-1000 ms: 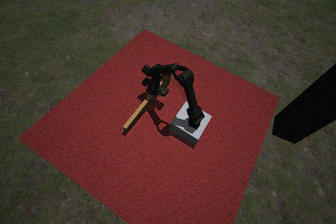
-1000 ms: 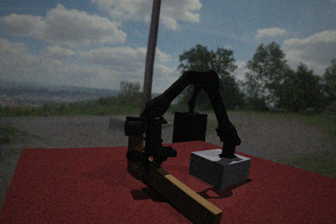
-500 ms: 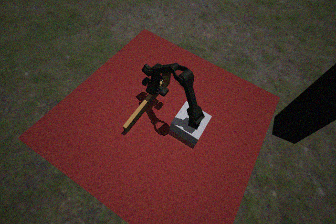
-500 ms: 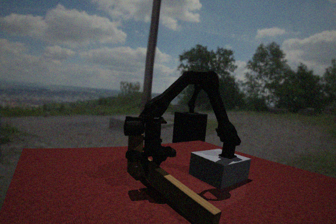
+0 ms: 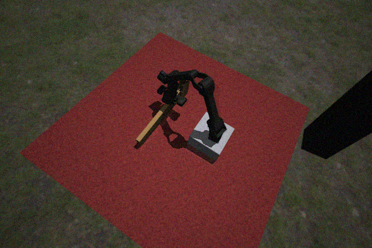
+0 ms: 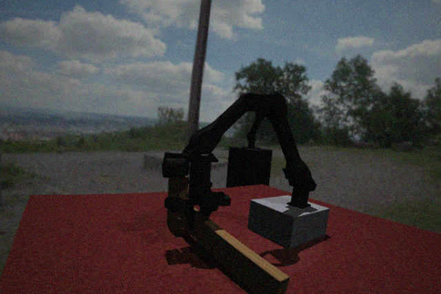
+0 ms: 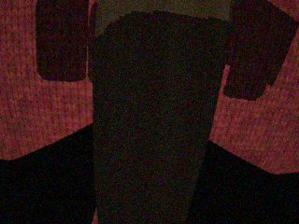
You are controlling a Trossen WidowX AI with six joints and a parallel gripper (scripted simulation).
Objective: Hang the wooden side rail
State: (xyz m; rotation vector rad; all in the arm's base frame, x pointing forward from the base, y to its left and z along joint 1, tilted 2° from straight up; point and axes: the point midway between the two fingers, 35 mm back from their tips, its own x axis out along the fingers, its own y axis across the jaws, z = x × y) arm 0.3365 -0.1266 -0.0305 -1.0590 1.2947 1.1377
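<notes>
My gripper tip is now 20 mm past the wooden headboard post, 140 mm to the left of it and 40 mm below it.
</notes>
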